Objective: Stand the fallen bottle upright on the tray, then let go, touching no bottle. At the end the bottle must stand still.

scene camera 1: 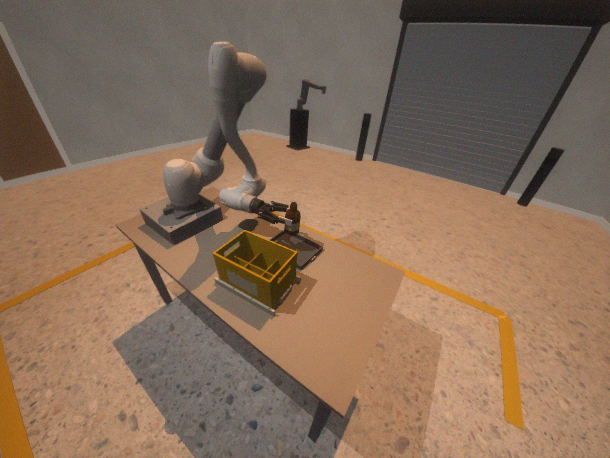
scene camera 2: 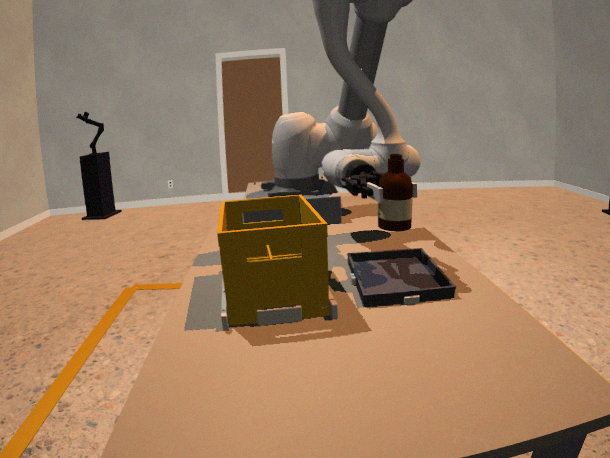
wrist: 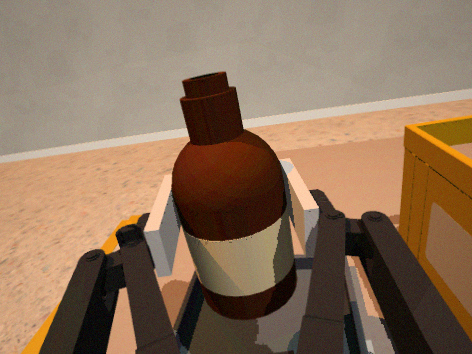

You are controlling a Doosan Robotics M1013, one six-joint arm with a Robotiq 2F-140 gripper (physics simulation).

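Places are measured from the arm's base along level axes (x ahead, y left, z up), in millimetres.
Where they show: gripper, fingertip midpoint: (scene camera 1: 295, 218) (scene camera 2: 398, 193) (wrist: 230, 185); arm's base at its link origin: (scene camera 1: 187, 207) (scene camera 2: 297, 189).
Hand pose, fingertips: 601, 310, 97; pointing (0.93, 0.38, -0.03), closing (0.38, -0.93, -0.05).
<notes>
Each offset is from my fingertips to the top centre of the thing, as dx, dy, dz. Level surfaces: height alone.
A brown bottle {-15, -6, +80} (scene camera 1: 293, 220) (scene camera 2: 395, 192) (wrist: 232, 200) with a cream label stands upright in the air in both scene views, its neck up. My gripper (scene camera 1: 290, 215) (scene camera 2: 395, 191) (wrist: 230, 185) is shut on the bottle, with one light pad on each side of its body, and points roughly level. The dark square tray {-10, -1, -169} (scene camera 1: 312, 259) (scene camera 2: 385, 300) lies on the table; in scene camera 2 the bottle hangs above and behind its far edge. In the wrist view part of the tray shows below the bottle. The bottle's base is apart from the tray.
A yellow crate {+62, -266, -20} (scene camera 1: 240, 280) (scene camera 2: 275, 280) (wrist: 420, 200) with dividers stands beside the tray on the table {dz -195} (scene camera 1: 345, 320) (scene camera 2: 350, 390), held by light brackets at its foot. The arm's grey base block (scene camera 1: 182, 225) (scene camera 2: 327, 207) is at the table's far end.
</notes>
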